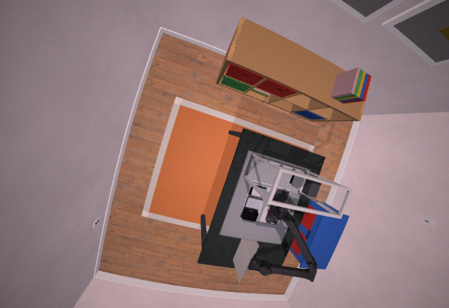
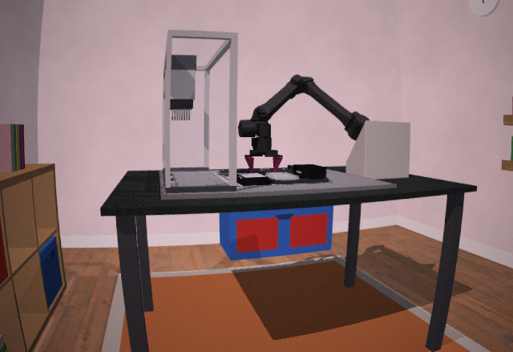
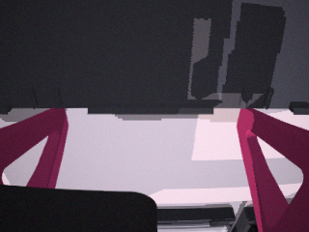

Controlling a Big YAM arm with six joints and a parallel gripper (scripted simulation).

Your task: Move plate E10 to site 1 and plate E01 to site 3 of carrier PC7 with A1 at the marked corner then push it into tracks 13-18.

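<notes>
Right now my hand is 10 mm past the white 96-well plate E01 and 170 mm to the right of it. Round my hand: 384-well plate E10: 100 mm ahead, 160 mm to the left, 10 mm above; then plate carrier PC7: 80 mm to the right; then dark nest: 100 mm ahead, 160 mm to the left, 10 mm below.
</notes>
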